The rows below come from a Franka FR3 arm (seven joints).
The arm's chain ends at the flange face. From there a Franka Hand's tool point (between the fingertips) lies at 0.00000 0.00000 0.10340 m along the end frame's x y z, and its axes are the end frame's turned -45 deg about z.
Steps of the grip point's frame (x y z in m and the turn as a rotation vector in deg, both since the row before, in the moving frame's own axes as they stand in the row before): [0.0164 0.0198 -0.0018 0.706 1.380 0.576]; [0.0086 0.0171 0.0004 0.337 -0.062 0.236]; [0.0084 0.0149 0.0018 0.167 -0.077 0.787]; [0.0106 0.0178 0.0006 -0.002 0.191 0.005]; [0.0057 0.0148 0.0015 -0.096 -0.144 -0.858]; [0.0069 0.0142 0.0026 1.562 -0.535 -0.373]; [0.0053 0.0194 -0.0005 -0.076 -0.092 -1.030]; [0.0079 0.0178 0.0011 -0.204 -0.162 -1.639]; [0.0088 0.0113 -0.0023 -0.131 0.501 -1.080]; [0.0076 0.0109 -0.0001 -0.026 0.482 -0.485]
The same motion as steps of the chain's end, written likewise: [0.0247 0.0051 -0.0018 1.475 0.477 0.576]; [0.0187 0.0064 0.0004 0.194 -0.282 0.236]; [0.0168 0.0047 0.0018 0.064 -0.173 0.787]; [0.0198 0.0053 0.0006 0.134 0.136 0.005]; [0.0146 0.0061 0.0015 -0.170 -0.034 -0.858]; [0.0176 0.0065 0.0026 0.726 -1.483 -0.373]; [0.0175 0.0098 -0.0005 -0.119 -0.011 -1.030]; [0.0181 0.0065 0.0011 -0.259 0.030 -1.639]; [0.0134 0.0022 -0.0023 0.262 0.447 -1.080]; [0.0124 0.0029 -0.0001 0.322 0.359 -0.485]
